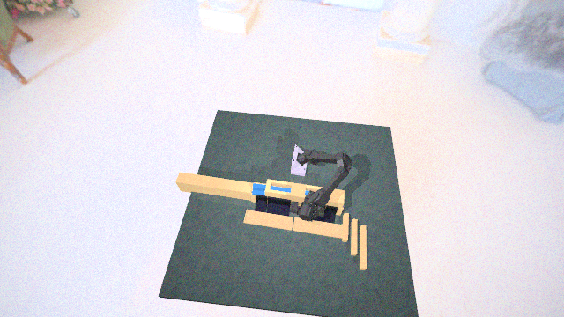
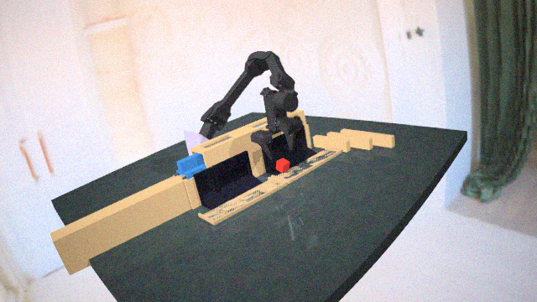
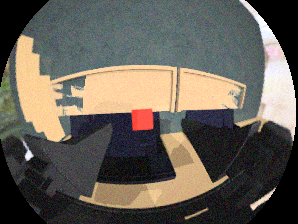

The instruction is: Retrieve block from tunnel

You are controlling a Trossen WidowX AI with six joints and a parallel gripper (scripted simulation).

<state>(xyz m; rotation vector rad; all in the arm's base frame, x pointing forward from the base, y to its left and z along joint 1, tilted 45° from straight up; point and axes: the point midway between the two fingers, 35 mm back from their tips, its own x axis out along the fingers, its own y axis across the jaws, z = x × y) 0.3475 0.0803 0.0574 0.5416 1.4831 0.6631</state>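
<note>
Now: the red block 1 cm behind my gripper tip and 4 cm below it. The rest, counted from my gripper tip: tan tunnel (6 cm behind, 27 cm to the right, 1 cm above).
</note>
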